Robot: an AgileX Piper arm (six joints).
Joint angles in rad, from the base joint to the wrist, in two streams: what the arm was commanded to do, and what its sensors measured. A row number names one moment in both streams.
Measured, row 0:
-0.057, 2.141, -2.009, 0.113, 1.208, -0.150
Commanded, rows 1 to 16:
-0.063, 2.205, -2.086, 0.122, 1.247, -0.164
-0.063, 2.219, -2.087, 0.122, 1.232, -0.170
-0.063, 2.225, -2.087, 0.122, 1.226, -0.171
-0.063, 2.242, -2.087, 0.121, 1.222, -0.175
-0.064, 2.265, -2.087, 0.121, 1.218, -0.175
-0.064, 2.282, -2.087, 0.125, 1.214, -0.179
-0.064, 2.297, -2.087, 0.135, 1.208, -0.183
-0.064, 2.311, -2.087, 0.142, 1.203, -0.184
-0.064, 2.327, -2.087, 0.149, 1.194, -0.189
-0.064, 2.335, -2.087, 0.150, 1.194, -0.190
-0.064, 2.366, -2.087, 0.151, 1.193, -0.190
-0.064, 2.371, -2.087, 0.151, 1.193, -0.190
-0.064, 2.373, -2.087, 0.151, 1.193, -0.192
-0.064, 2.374, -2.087, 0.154, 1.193, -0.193
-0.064, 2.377, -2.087, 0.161, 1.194, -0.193
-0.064, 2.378, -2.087, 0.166, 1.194, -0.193
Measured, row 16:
-0.057, 2.373, -2.082, 0.151, 1.197, -0.177
